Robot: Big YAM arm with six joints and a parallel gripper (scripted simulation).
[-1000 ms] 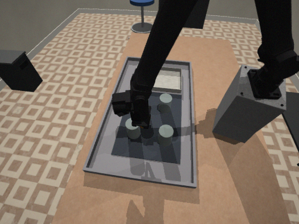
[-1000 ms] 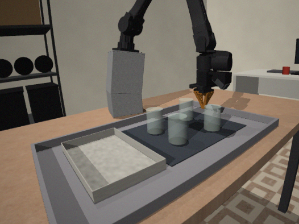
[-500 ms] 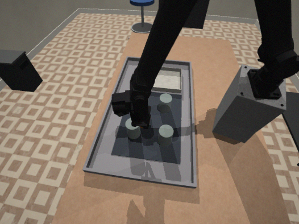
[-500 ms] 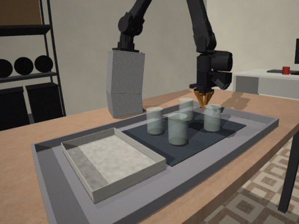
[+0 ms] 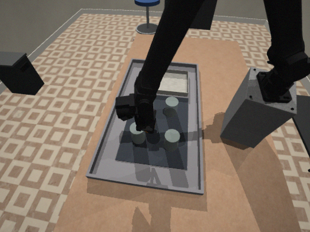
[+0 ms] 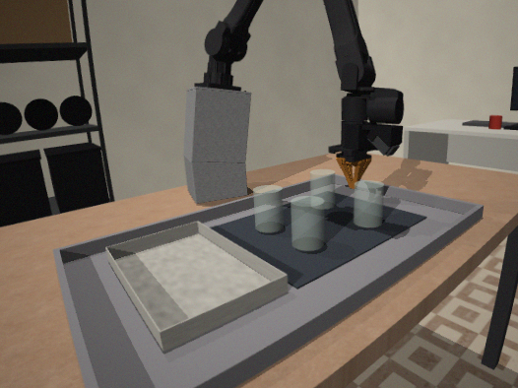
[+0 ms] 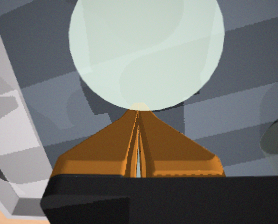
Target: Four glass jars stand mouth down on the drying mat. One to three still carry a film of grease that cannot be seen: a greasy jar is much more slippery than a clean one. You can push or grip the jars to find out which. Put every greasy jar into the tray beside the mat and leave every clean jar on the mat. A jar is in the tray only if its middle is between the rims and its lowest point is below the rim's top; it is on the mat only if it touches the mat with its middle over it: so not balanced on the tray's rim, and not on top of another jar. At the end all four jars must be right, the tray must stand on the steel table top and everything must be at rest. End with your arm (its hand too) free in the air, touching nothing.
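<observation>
My gripper is now 20 mm past the rimmed steel table top, 200 mm to the left of it and 80 mm above it. Also, from my hand: pale tray (40 mm behind, 410 mm to the right, 70 mm below); then dark drying mat (30 mm behind, 90 mm to the right, 80 mm below).
</observation>
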